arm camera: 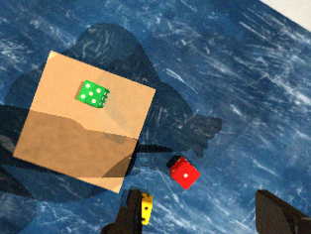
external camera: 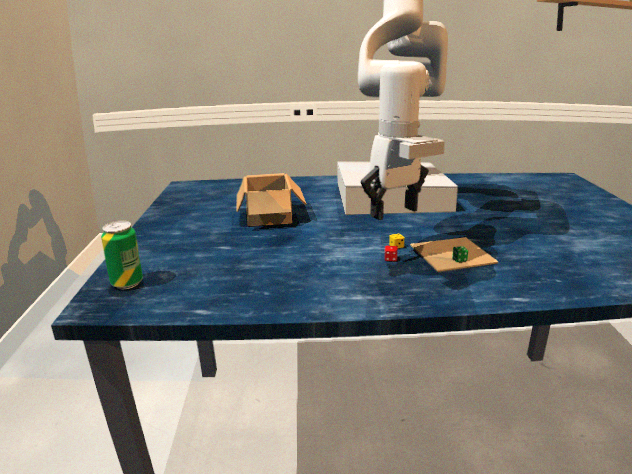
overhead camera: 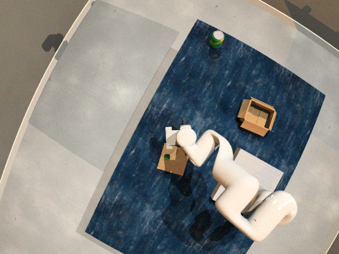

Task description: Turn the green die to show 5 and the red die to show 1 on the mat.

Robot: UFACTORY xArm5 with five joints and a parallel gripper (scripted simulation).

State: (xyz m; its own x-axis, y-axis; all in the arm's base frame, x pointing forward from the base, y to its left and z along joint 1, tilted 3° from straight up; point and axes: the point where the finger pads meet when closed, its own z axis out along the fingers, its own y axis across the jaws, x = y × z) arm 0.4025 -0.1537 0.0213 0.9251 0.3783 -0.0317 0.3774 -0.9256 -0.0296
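Now: hand 10 cm above the red die. Round my hand: mat (13 cm to the left, 11 cm below, 1 cm ahead); then yellow die (10 cm below, 6 cm behind, 3 cm to the left); then green die (13 cm to the left, 9 cm below, 5 cm ahead).
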